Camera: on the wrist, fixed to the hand. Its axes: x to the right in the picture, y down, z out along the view.
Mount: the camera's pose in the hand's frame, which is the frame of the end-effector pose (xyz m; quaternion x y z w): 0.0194 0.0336 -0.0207 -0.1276 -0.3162 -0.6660 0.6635
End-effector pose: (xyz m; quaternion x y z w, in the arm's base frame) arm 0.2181 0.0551 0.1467 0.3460 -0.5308 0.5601 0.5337
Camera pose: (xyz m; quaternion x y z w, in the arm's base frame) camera 0.1857 0.0840 0.1536 0.6921 -0.3620 -0.1609 0.6034
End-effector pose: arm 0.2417 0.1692 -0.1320 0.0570 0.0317 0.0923 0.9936
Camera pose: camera 0.2532 0.2079 -0.1495 -0.0809 -0.2669 -0.6145 0.7380
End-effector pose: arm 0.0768 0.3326 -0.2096 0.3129 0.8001 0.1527 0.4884
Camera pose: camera 0.0641 0.3719 -0.1946 -0.3393 0.5653 -0.2208 0.7187
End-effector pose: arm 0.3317 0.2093 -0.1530 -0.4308 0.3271 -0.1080 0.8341
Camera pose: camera 0.3299 0.2073 -0.1969 -0.6443 -0.3198 -0.4492 0.5300
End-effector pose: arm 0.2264 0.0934 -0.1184 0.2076 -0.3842 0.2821 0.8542
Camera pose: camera 0.2266 0.1368 -0.1116 0.3738 -0.4227 -0.4964 0.6596
